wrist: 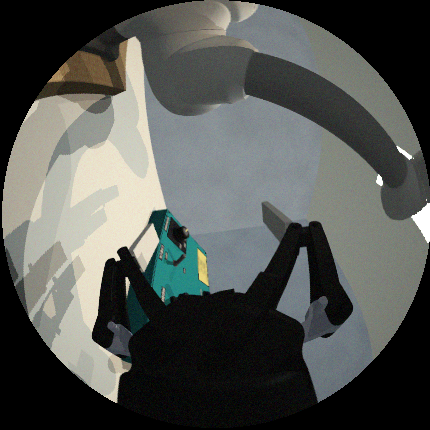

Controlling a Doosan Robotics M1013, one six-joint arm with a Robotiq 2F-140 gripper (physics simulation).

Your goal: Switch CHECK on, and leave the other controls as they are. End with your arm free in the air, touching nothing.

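Places are measured from the arm's base along level axes (x right, y down, z ahead), in metres.
Pixels of known places: gripper, fingertip midpoint: (207,222).
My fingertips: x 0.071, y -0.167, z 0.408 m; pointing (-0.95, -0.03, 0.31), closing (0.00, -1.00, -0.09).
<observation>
For each thing: its top centre in the pictures, then the offset to it from my fingertips. "*": a spot on its surface instead. Level surfaces: height alone.
- black round knob, middle of its top: (188,232) dx -0.230, dy +0.075, dz +0.235 m
- small dark part, surface spot: (177,260) * dx -0.107, dy +0.101, dz +0.223 m
- yellow label, surface spot: (202,267) * dx -0.182, dy +0.048, dz +0.391 m
- cream table top, its level: dy +0.203 m
A teal control box (175,282) stands in the lower left middle of the wrist view, partly hidden behind the gripper's left finger and body. Its face carries a black round knob (182,233) on a dark plate, a small dark part (177,260) below it, a yellow label (202,267) and several tiny labels too small to read. I cannot tell which control is CHECK or how it is set. My gripper (207,222) is wide open with no object between its fingers. Its left finger overlaps the box in the view; whether they touch is unclear.
The box is at the edge of a cream table top (92,167) crossed by shadows. A brown wooden object (107,72) is at the upper left. The grey robot arm (310,90) curves across the top and right. Blue-grey floor (230,165) shows beyond the table edge.
</observation>
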